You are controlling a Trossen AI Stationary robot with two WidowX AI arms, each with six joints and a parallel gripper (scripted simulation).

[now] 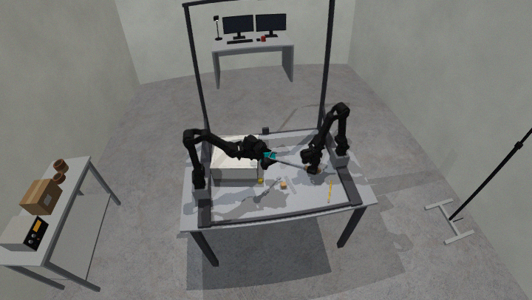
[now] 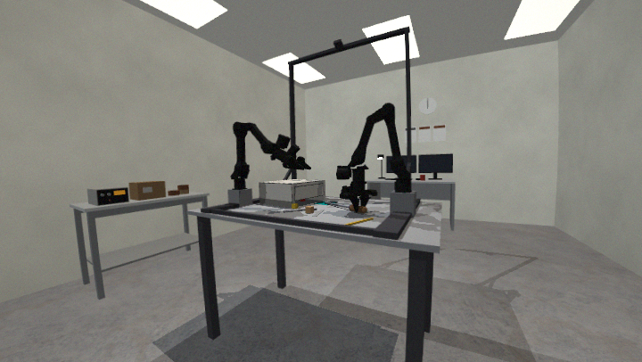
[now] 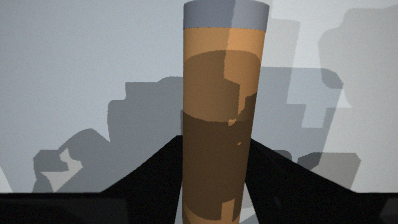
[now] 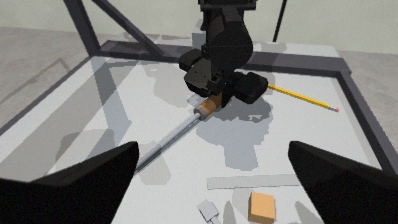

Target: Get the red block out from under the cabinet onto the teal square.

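My left gripper is now 250 mm to the left of the teal square, 220 mm past it and 40 mm above it. Round my left hand: hook tool (120 mm behind, 90 mm to the right, 20 mm below).
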